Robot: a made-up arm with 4 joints. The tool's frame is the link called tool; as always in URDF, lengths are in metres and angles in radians. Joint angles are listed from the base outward.
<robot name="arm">
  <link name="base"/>
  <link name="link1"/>
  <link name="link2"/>
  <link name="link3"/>
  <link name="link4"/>
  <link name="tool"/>
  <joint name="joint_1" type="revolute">
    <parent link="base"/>
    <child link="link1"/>
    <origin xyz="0.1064 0.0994 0.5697" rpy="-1.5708 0 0"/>
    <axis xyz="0 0 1"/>
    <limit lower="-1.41" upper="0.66"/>
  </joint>
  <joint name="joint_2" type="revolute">
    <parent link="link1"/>
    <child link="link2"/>
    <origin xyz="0.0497 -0.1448 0.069" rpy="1.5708 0 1.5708"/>
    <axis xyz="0 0 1"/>
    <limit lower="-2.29" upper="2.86"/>
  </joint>
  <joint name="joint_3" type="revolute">
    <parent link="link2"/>
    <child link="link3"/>
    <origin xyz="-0.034 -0.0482 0.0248" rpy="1.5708 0 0"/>
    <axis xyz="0 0 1"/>
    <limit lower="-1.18" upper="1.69"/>
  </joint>
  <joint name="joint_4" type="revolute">
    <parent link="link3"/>
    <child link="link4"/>
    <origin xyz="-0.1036 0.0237 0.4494" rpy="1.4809 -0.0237 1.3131"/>
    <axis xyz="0 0 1"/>
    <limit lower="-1" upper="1.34"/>
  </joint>
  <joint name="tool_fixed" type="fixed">
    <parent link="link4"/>
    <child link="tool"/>
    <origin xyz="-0.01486 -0.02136 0.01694" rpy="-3.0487 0.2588 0"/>
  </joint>
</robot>
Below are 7 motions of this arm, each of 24 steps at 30 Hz.
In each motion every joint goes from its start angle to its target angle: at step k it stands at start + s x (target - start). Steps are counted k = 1, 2, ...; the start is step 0. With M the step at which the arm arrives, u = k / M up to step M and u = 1 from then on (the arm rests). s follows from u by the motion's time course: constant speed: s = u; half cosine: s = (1 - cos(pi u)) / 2; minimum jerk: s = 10 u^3 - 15 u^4 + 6 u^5.
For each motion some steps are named. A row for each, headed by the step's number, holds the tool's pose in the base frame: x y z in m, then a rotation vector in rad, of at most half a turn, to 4 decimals.
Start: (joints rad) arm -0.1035 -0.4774 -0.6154 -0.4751
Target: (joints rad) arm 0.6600 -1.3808 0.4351 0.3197
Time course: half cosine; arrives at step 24
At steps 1, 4, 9, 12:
1: 0.1839 -0.2113 1.0482 -0.2125 0.6193 0.2273
4: 0.2007 -0.1901 1.0663 -0.3051 0.6011 0.1932
9: 0.2808 -0.0990 1.1143 -0.6529 0.5004 0.1270
12: 0.3544 -0.0196 1.1248 -0.8981 0.3829 0.1495

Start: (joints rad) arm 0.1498 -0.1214 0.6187 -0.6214
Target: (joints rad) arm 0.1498 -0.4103 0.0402 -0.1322
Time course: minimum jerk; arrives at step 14
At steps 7, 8, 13, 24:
7: 0.2072 -0.2673 0.9467 -0.1933 -0.0930 0.4260
8: 0.2175 -0.2559 0.9634 -0.2325 -0.0266 0.3580
13: 0.2457 -0.2222 1.0032 -0.3666 0.1447 0.1617
24: 0.2460 -0.2219 1.0035 -0.3679 0.1461 0.1599

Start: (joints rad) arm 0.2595 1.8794 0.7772 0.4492
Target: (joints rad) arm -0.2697 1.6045 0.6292 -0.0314
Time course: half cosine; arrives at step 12
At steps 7, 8, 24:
7: 0.1566 0.1262 0.2315 1.6674 -0.4433 -0.6435
8: 0.1780 0.1098 0.2363 1.6573 -0.5333 -0.5207
24: 0.2206 0.0758 0.2521 1.6182 -0.7165 -0.2681

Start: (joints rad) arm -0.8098 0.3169 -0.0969 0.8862
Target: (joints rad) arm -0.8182 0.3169 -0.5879 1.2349
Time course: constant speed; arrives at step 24
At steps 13, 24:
13: 0.1308 -0.3153 0.7286 0.2077 -0.3774 -0.9056
24: 0.1533 -0.3121 0.7286 0.0446 -0.1915 -1.0180

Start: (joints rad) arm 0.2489 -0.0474 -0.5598 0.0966
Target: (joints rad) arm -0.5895 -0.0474 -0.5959 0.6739
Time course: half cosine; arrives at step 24
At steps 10, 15, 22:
10: 0.2213 -0.3005 0.8450 -0.1994 0.4734 -0.2860
15: 0.1491 -0.2998 0.8628 -0.2291 0.1957 -0.4781
22: 0.0820 -0.3000 0.8631 -0.2156 -0.0508 -0.6626

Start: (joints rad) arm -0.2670 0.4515 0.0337 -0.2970
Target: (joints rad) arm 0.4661 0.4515 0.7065 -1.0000
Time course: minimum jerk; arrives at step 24
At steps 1, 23, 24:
1: 0.1626 -0.3204 0.6334 0.4796 -0.3309 0.3499
23: 0.1228 -0.3254 0.5821 0.4856 -0.3371 0.7481
24: 0.1228 -0.3254 0.5821 0.4856 -0.3370 0.7484

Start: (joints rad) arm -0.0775 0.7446 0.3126 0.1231
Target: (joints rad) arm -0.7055 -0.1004 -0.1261 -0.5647
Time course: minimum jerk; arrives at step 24
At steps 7, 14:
7: 0.1691 -0.2914 0.5485 0.6188 -0.4015 -0.0409
14: 0.0872 -0.3298 0.7579 0.1882 -0.5076 0.3749

